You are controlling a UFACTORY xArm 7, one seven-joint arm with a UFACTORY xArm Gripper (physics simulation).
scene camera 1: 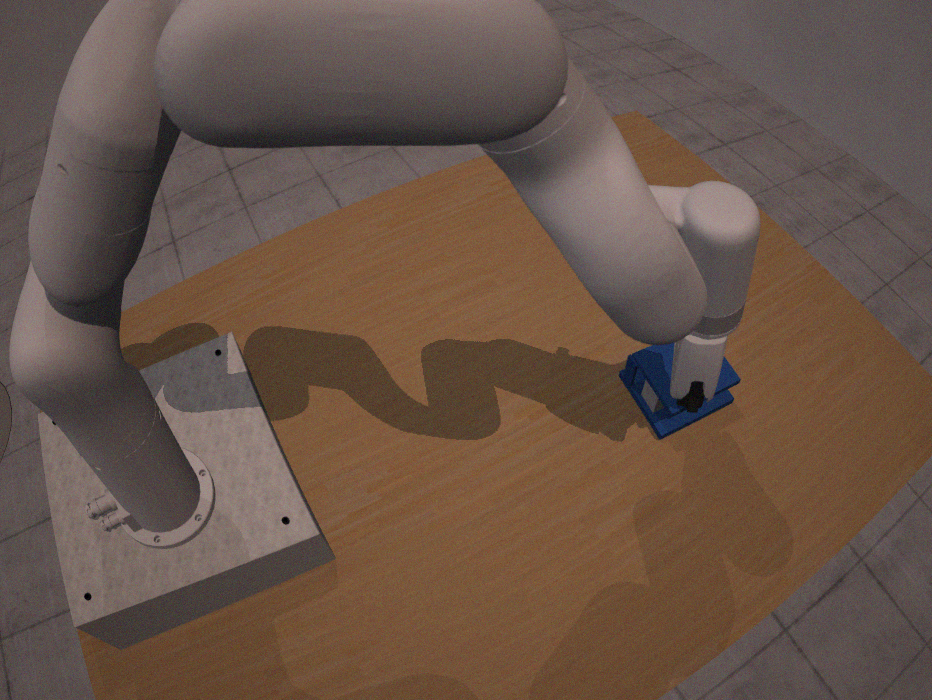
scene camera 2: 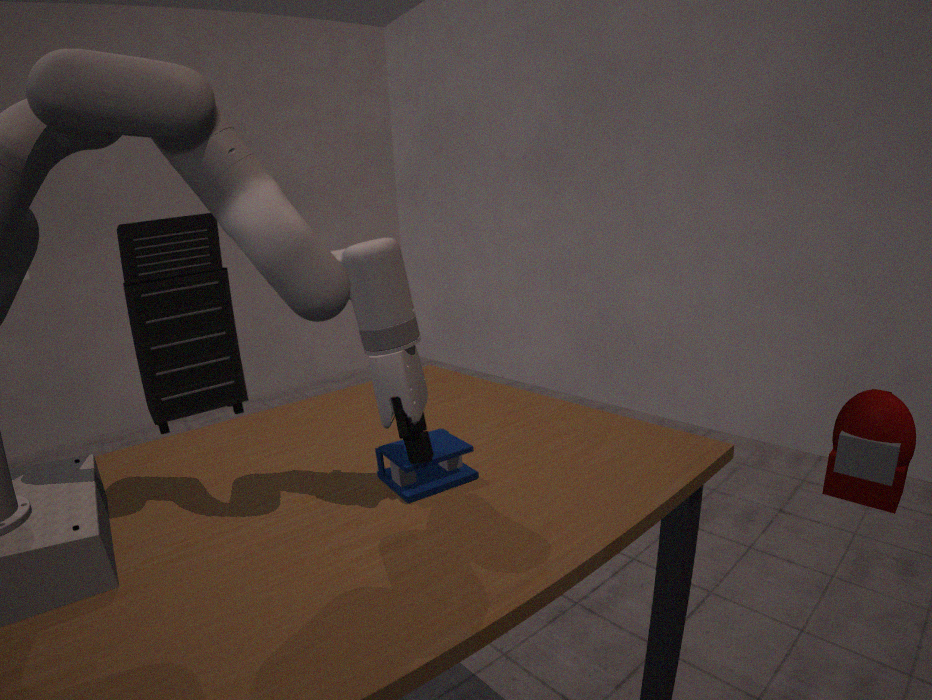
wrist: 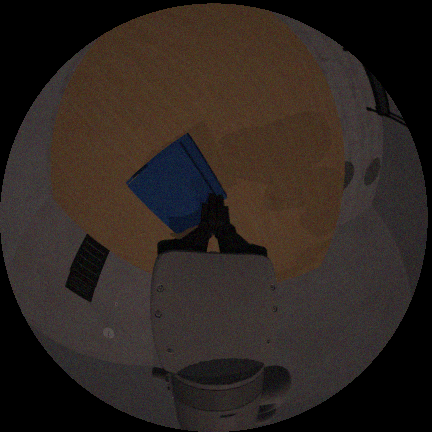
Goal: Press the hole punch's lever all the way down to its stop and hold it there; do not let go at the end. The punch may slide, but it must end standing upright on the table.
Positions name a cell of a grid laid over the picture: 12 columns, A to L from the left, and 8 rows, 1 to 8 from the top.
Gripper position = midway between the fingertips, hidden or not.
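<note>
Visible: the gripper (scene camera 1: I5). A blue hole punch is visible as well, in scene camera 1 as the punch (scene camera 1: I5), in the wrist view as the punch (wrist: F3) and in scene camera 2 as the punch (scene camera 2: F6).
</note>
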